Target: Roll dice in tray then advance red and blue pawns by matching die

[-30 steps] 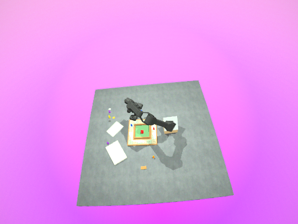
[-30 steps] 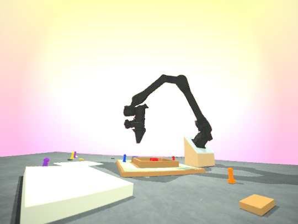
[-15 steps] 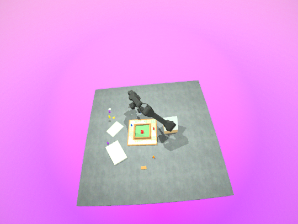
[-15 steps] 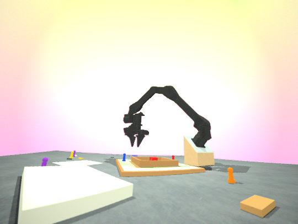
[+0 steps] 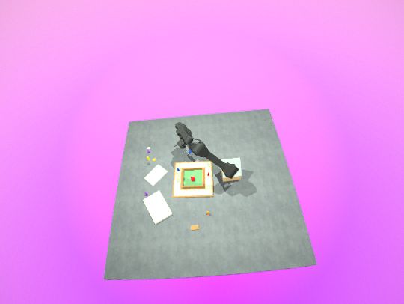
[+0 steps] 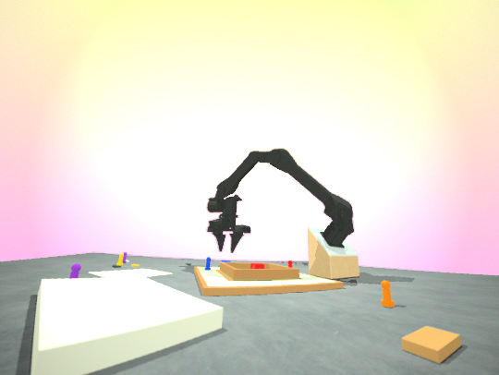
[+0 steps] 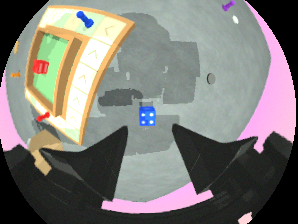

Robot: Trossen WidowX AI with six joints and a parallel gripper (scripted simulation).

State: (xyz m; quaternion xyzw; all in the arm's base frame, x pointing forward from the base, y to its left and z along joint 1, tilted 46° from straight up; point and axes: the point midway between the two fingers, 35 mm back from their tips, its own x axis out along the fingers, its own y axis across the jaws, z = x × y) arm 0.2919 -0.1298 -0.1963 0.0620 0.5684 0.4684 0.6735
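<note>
Right now my gripper tip is 22 cm to the right of the red pawn, 14 cm past it and 3 cm above it. The rest, counted from my gripper tip: orange pawn: 51 cm to the left, 13 cm behind, 4 cm below; then blue pawn: 17 cm to the left, 9 cm ahead, 3 cm below.
</note>
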